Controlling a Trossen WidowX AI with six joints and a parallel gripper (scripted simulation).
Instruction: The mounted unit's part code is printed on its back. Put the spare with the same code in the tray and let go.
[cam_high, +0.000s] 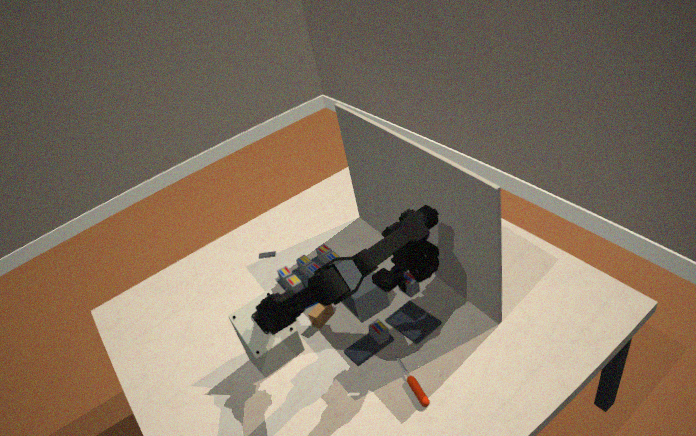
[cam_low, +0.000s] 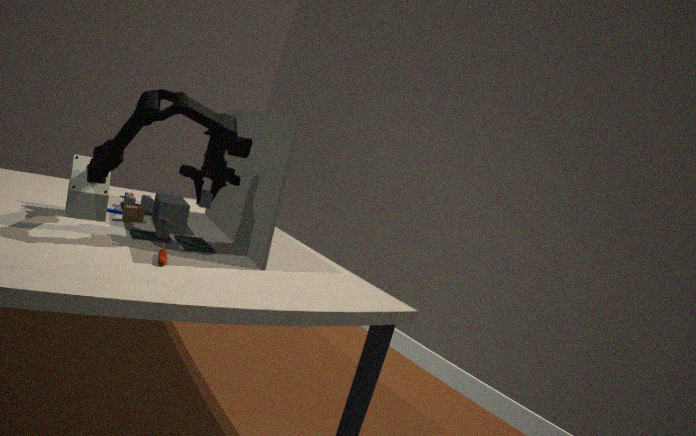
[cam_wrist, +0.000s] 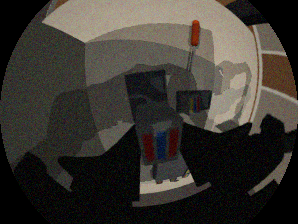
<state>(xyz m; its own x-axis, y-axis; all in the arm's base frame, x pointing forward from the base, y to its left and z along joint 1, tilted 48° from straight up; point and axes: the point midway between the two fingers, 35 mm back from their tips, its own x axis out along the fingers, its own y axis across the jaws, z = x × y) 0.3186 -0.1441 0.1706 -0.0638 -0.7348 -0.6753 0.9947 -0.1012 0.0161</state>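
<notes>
Now: the dark tray 13 cm below my gripper tip and 1 cm behind it. Round my gripper tip: grey mounted unit: 20 cm to the left, 8 cm below, 3 cm behind; rack: 15 cm behind, 13 cm below, 4 cm to the left; spare: 2 cm above.
</notes>
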